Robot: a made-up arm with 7 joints.
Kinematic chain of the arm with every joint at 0, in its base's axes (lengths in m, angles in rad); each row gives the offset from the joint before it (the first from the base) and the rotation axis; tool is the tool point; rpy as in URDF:
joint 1: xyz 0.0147 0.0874 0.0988 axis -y
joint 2: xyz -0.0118 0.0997 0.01 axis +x
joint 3: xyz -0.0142 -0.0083 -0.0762 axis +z
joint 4: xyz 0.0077 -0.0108 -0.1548 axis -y
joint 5: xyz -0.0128 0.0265 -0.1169 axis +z
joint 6: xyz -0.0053 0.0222 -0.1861 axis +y
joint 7: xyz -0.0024 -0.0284 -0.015 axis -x
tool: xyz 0.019 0.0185 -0.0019 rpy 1.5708 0 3.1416
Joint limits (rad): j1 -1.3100..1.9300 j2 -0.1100..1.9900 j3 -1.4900..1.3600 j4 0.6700..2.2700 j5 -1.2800..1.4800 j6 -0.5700..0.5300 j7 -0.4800..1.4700
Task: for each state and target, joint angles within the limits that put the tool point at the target. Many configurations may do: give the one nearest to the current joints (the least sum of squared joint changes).
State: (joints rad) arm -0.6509 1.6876 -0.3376 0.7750 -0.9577 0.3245 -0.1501
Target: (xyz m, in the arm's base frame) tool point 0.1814 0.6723 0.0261
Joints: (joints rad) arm -0.6280 1.7478 -0.3209 0.6715 -0.9557 0.3363 -0.1376
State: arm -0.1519 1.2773 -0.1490 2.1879 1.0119 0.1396 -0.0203
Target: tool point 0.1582 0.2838 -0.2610
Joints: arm -0.3784 0.8958 -0.5809 1.5503 1.0453 0.2290 0.0547
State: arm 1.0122 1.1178 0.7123 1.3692 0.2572 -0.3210 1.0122
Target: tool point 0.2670 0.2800 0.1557
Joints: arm 0.2294 0.8221 0.1411 2.0362 0.1868 -0.5210 1.0236
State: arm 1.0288 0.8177 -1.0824 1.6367 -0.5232 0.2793 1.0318
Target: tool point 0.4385 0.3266 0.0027
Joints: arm 1.0021 1.0406 -1.0709 1.3019 -0.5222 0.3158 1.0470
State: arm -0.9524 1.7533 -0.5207 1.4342 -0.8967 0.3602 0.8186
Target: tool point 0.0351 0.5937 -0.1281
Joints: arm -1.0429 1.9023 -0.8263 1.2357 -0.8996 0.3369 0.8185
